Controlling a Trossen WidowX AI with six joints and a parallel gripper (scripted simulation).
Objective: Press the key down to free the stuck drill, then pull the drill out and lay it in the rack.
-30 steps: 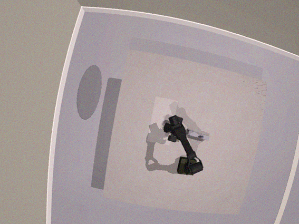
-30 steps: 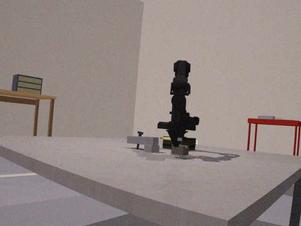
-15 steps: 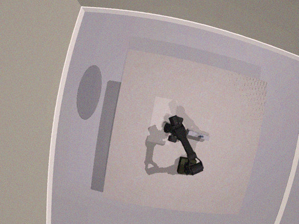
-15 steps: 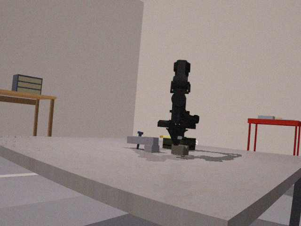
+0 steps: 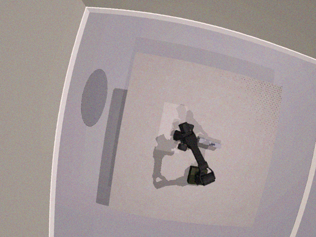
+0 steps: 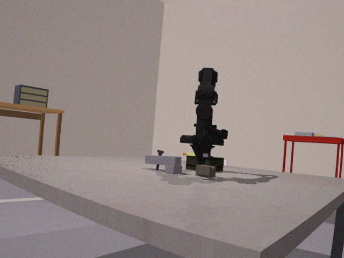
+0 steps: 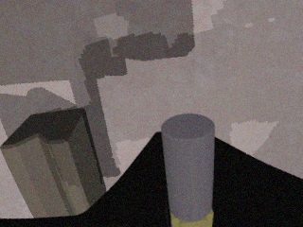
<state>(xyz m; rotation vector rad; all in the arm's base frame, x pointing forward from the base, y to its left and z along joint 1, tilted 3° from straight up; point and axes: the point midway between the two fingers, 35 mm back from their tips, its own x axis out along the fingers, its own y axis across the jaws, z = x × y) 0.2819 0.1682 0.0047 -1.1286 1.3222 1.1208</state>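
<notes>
Right now my gripper tip is 80 mm past the dark olive-grey block, 30 mm to the left of it and 30 mm above it. Round my gripper tip: grey block fixture 20 mm behind, 200 mm to the right, 10 mm below; dark t-shaped key 30 mm behind, 220 mm to the right.
</notes>
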